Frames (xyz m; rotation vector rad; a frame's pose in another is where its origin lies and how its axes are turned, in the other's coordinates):
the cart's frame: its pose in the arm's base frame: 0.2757 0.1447 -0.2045 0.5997 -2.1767 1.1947
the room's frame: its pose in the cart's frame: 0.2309 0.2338 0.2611 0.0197 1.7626 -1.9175
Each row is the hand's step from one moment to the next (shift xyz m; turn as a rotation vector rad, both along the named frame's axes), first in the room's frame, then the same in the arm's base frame.
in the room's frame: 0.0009 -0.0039 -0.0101 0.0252 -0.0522 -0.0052
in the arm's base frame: -0.0020 0.0036 -0.0100 0.0240 -0.0303 -0.0435
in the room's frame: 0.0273 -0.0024 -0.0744 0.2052 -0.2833 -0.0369
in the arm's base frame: 0.0041 0.0508 -0.0608 0.1928 -0.1445 -0.2563
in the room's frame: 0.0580 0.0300 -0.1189 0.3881 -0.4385 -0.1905
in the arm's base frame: 0.0193 0.1096 -0.0776 0.3263 -0.1247 -0.5071
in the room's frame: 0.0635 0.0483 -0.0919 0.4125 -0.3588 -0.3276
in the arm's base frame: 0.0321 0.1075 -0.0472 0.3067 0.0262 -0.5581
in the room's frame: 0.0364 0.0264 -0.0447 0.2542 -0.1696 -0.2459
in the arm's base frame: 0.0208 0.0557 -0.0221 0.1746 0.0823 -0.3415
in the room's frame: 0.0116 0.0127 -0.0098 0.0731 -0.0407 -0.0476
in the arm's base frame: 0.0078 0.0182 -0.0010 0.0568 0.0152 -0.0762
